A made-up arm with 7 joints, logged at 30 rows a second.
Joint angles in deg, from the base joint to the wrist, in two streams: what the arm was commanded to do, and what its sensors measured. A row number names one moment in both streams.
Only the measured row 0 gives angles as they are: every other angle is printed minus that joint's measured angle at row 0.
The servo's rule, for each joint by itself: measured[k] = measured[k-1] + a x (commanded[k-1-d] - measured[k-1]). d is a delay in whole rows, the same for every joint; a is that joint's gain. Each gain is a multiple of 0.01, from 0.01 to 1. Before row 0 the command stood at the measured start. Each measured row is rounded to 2 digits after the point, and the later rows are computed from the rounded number. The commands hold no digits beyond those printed.
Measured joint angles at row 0:
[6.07 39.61 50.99 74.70 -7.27 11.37 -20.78]
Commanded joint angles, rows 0 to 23:
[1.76 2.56 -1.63 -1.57 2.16 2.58 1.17]
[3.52 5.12 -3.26 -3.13 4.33 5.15 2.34]
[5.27 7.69 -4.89 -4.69 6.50 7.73 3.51]
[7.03 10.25 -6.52 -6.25 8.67 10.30 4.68]
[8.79 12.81 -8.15 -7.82 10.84 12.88 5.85]
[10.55 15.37 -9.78 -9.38 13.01 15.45 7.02]
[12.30 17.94 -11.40 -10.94 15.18 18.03 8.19]
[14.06 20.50 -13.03 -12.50 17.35 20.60 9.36]
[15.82 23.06 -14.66 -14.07 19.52 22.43 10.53]
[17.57 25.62 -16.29 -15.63 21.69 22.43 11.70]
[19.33 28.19 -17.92 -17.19 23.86 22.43 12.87]
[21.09 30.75 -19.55 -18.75 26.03 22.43 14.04]
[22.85 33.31 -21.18 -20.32 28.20 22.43 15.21]
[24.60 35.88 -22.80 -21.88 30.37 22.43 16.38]
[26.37 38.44 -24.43 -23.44 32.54 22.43 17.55]
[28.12 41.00 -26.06 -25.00 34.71 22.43 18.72]
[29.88 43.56 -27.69 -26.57 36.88 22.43 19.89]
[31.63 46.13 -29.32 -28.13 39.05 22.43 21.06]
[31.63 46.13 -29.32 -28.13 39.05 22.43 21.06]
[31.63 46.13 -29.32 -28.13 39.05 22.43 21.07]
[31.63 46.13 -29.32 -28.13 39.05 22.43 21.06]
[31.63 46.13 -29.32 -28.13 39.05 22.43 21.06]
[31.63 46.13 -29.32 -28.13 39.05 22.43 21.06]
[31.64 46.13 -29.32 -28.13 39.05 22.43 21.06]
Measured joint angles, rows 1 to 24:
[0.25 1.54 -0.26 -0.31 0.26 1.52 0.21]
[0.71 3.69 -0.74 -0.87 0.75 3.66 0.59]
[1.35 6.09 -1.40 -1.63 1.44 6.06 1.12]
[2.15 8.59 -2.22 -2.55 2.31 8.56 1.76]
[3.08 11.12 -3.17 -3.60 3.33 11.11 2.50]
[4.13 13.67 -4.23 -4.76 4.49 13.67 3.31]
[5.27 16.23 -5.38 -6.00 5.77 16.24 4.19]
[6.50 18.79 -6.60 -7.30 7.16 18.81 5.12]
[7.80 21.35 -7.89 -8.65 8.64 20.95 6.09]
[9.17 23.91 -9.23 -10.05 10.21 21.82 7.10]
[10.59 26.48 -10.62 -11.48 11.85 22.18 8.14]
[12.06 29.04 -12.05 -12.93 13.55 22.33 9.20]
[13.57 31.60 -13.51 -14.41 15.31 22.39 10.28]
[15.11 34.17 -15.00 -15.90 17.12 22.41 11.38]
[16.69 36.73 -16.51 -17.41 18.97 22.42 12.49]
[18.29 39.29 -18.04 -18.93 20.86 22.43 13.61]
[19.91 41.85 -19.58 -20.46 22.78 22.43 14.74]
[21.55 44.42 -21.14 -21.99 24.73 22.43 15.88]
[22.96 45.45 -22.45 -23.22 26.45 22.43 16.81]
[24.17 45.86 -23.55 -24.20 27.96 22.43 17.58]
[25.21 46.02 -24.47 -24.99 29.29 22.43 18.21]
[26.11 46.09 -25.25 -25.62 30.46 22.43 18.72]
[26.88 46.11 -25.90 -26.12 31.49 22.43 19.14]
[27.55 46.12 -26.45 -26.52 32.40 22.43 19.49]
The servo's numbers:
d 0
a 0.14 0.60 0.16 0.20 0.12 0.59 0.18

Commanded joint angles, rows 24 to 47:
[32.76 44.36 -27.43 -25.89 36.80 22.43 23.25]
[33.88 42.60 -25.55 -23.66 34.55 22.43 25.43]
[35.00 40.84 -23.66 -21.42 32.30 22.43 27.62]
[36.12 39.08 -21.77 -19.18 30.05 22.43 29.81]
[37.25 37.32 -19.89 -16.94 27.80 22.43 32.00]
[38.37 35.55 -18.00 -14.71 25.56 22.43 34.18]
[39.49 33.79 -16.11 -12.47 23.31 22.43 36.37]
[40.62 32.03 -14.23 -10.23 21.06 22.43 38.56]
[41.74 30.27 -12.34 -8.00 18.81 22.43 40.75]
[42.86 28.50 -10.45 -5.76 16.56 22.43 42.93]
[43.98 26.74 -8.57 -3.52 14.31 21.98 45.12]
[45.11 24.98 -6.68 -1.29 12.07 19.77 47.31]
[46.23 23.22 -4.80 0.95 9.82 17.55 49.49]
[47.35 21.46 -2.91 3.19 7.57 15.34 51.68]
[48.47 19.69 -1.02 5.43 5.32 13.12 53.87]
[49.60 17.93 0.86 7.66 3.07 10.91 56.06]
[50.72 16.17 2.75 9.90 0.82 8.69 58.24]
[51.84 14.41 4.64 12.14 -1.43 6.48 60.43]
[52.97 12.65 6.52 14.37 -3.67 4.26 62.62]
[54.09 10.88 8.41 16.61 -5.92 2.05 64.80]
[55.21 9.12 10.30 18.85 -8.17 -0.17 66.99]
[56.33 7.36 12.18 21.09 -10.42 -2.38 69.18]
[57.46 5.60 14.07 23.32 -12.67 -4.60 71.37]
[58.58 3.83 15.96 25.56 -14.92 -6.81 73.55]
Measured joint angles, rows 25 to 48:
[28.28 45.06 -26.61 -26.39 32.93 22.43 20.17]
[29.06 43.58 -26.44 -25.84 33.12 22.43 21.12]
[29.89 41.94 -26.00 -24.96 33.02 22.43 22.29]
[30.76 40.22 -25.32 -23.80 32.66 22.43 23.64]
[31.67 38.48 -24.45 -22.43 32.08 22.43 25.14]
[32.61 36.72 -23.42 -20.89 31.30 22.43 26.77]
[33.57 34.96 -22.25 -19.21 30.34 22.43 28.50]
[34.56 33.20 -20.97 -17.41 29.23 22.43 30.31]
[35.57 31.44 -19.59 -15.53 27.98 22.43 32.19]
[36.59 29.68 -18.13 -13.58 26.61 22.43 34.12]
[37.62 27.92 -16.60 -11.57 25.13 22.16 36.10]
[38.67 26.16 -15.01 -9.51 23.56 20.75 38.12]
[39.73 24.40 -13.38 -7.42 21.91 18.86 40.17]
[40.80 22.64 -11.70 -5.30 20.19 16.78 42.24]
[41.87 20.87 -9.99 -3.15 18.41 14.62 44.33]
[42.95 19.11 -8.25 -0.99 16.57 12.43 46.44]
[44.04 17.35 -6.49 1.19 14.68 10.22 48.56]
[45.13 15.59 -4.71 3.38 12.75 8.01 50.70]
[46.23 13.83 -2.91 5.58 10.78 5.80 52.85]
[47.33 12.06 -1.10 7.79 8.78 3.59 55.00]
[48.43 10.30 0.72 10.00 6.75 1.37 57.16]
[49.54 8.54 2.55 12.22 4.69 -0.84 59.32]
[50.65 6.78 4.39 14.44 2.61 -3.06 61.49]
[51.76 5.01 6.24 16.66 0.51 -5.27 63.66]

